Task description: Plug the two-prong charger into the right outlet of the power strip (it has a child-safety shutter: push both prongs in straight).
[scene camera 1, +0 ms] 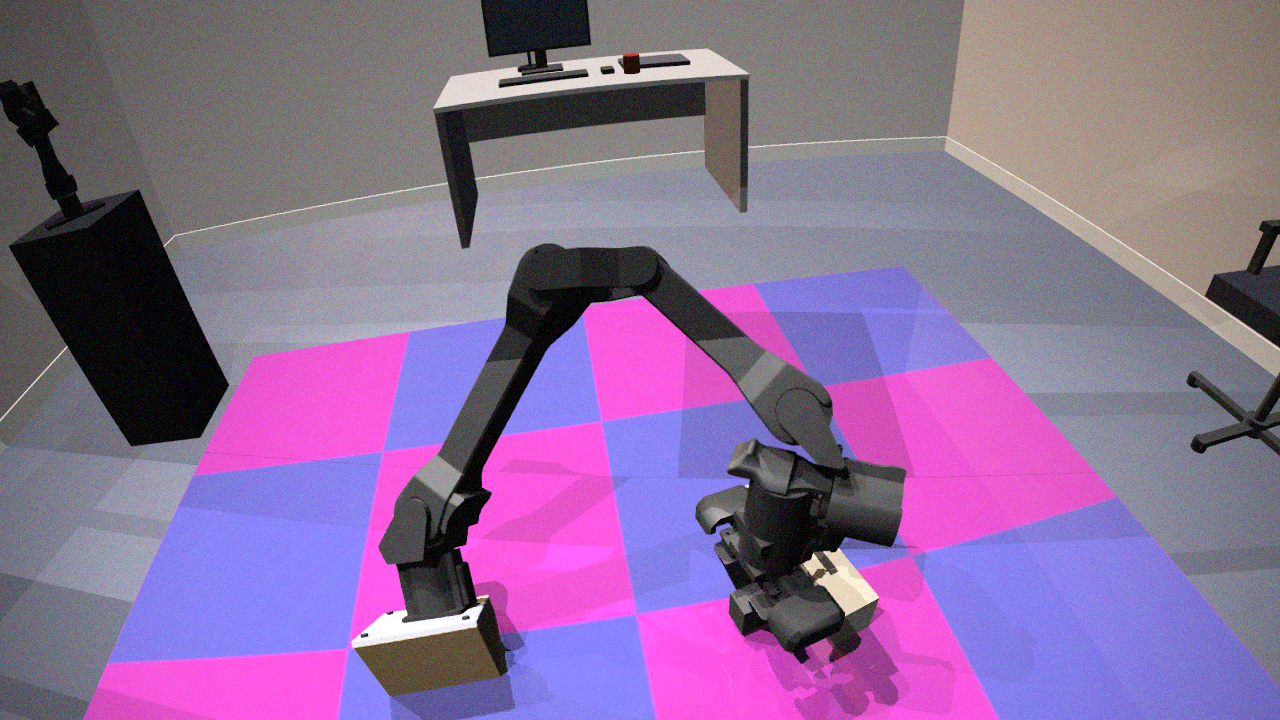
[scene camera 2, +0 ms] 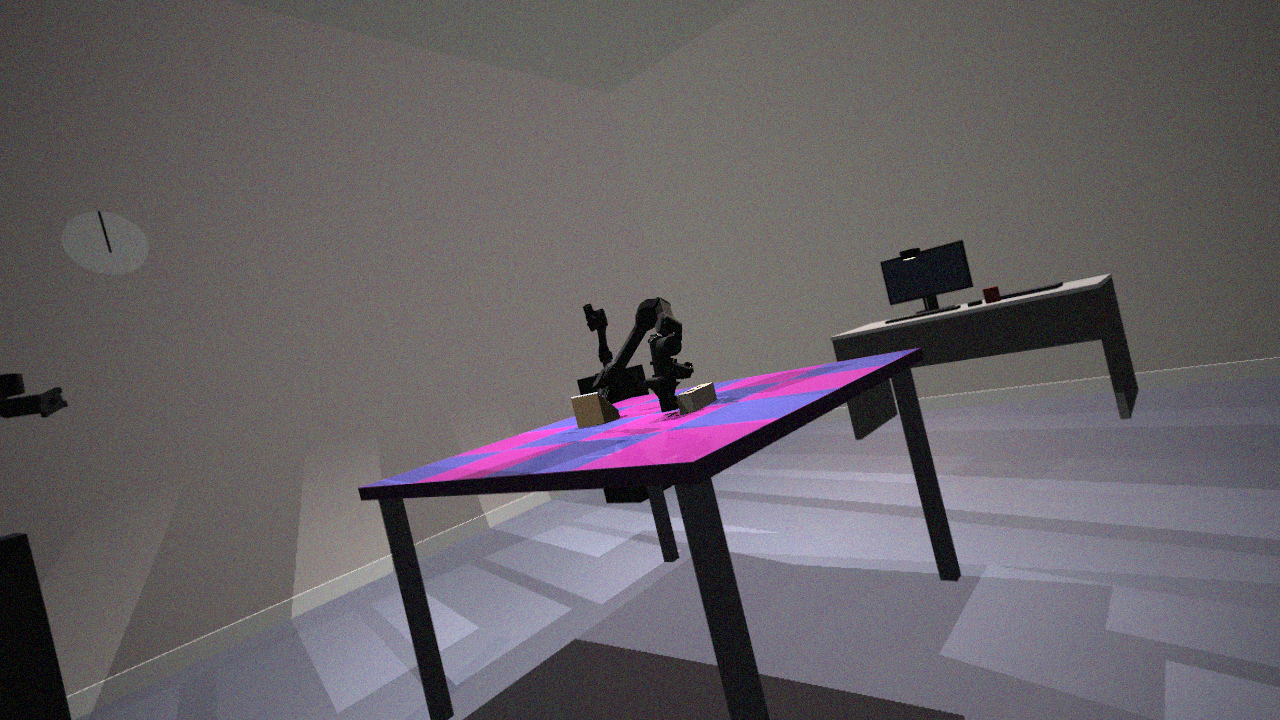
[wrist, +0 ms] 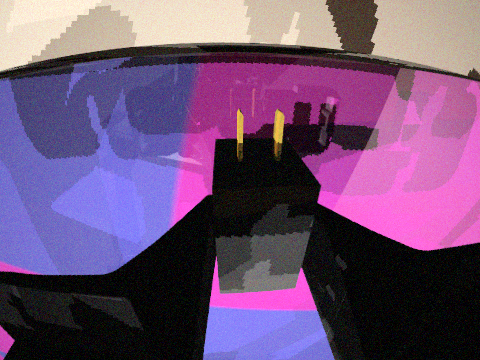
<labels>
gripper: holds a black two-prong charger
</labels>
